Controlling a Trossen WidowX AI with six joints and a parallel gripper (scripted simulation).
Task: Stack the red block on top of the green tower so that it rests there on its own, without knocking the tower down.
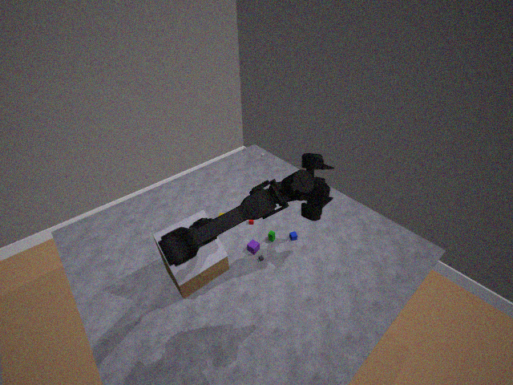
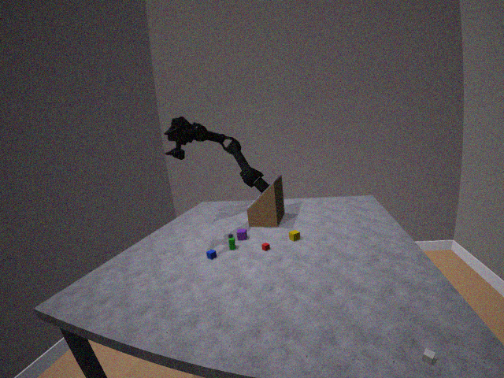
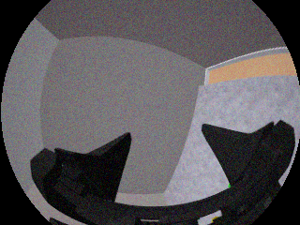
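The red block lies 46 cm below my gripper tip, 39 cm to the left of it and 2 cm ahead of it. Also, from my gripper tip: green block 44 cm below, 25 cm to the left, 2 cm ahead; then blue cube 46 cm below, 18 cm to the left, 9 cm ahead; then small grey cube 47 cm below, 20 cm to the left, 10 cm behind.
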